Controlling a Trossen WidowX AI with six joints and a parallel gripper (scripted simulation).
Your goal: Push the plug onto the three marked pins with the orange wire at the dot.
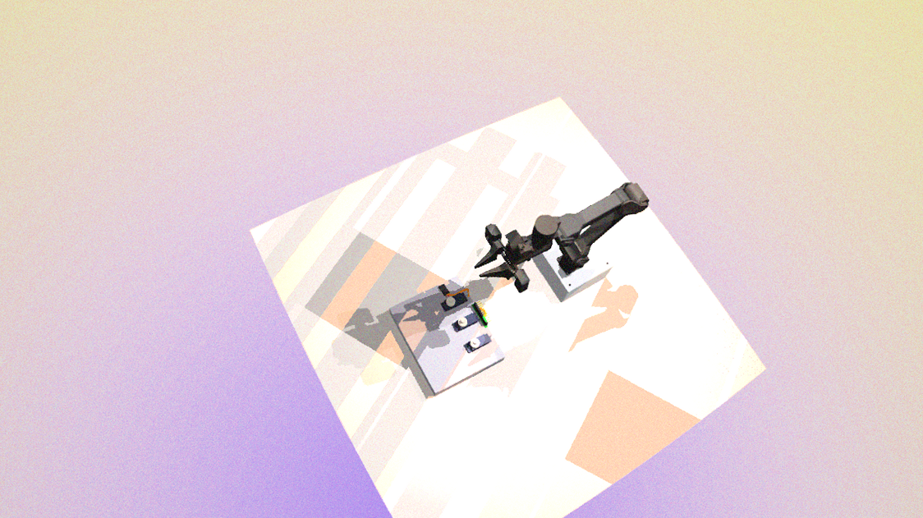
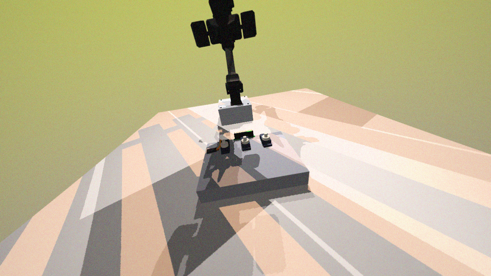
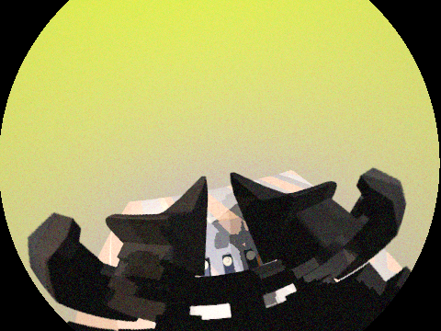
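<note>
My gripper tip is now 5 cm past the green band, 3 cm to the right of it and 33 cm above it. Also, from my gripper tip: pin header strip: 5 cm behind, 1 cm to the left, 34 cm below; grey holder: 11 cm ahead, 1 cm to the left, 38 cm below.
</note>
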